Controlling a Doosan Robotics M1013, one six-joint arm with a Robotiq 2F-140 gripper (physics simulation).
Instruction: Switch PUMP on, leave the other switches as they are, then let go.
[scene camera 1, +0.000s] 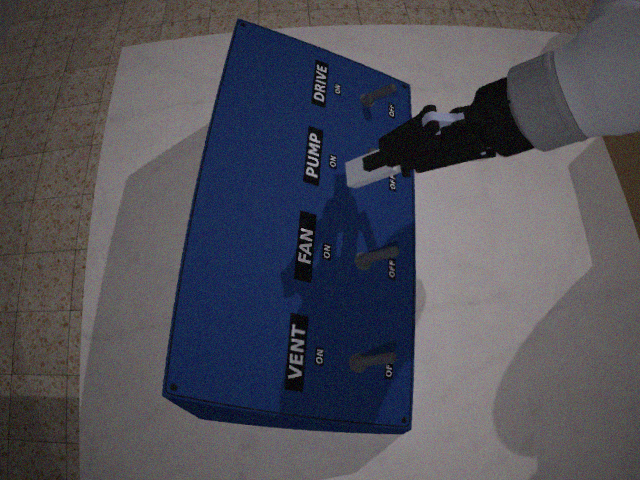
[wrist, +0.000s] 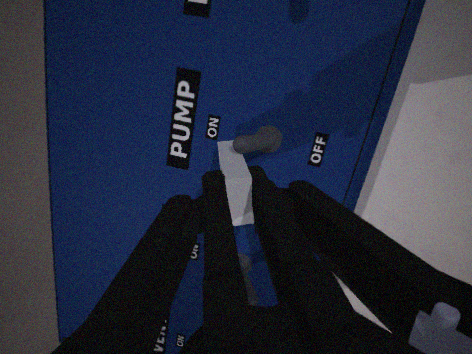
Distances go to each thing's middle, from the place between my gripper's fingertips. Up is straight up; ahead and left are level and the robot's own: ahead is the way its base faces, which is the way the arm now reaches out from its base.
My gripper is now 5 cm short of the blue switch panel (scene camera 1: 274, 305), 4 cm to the right of it and 3 cm above it.
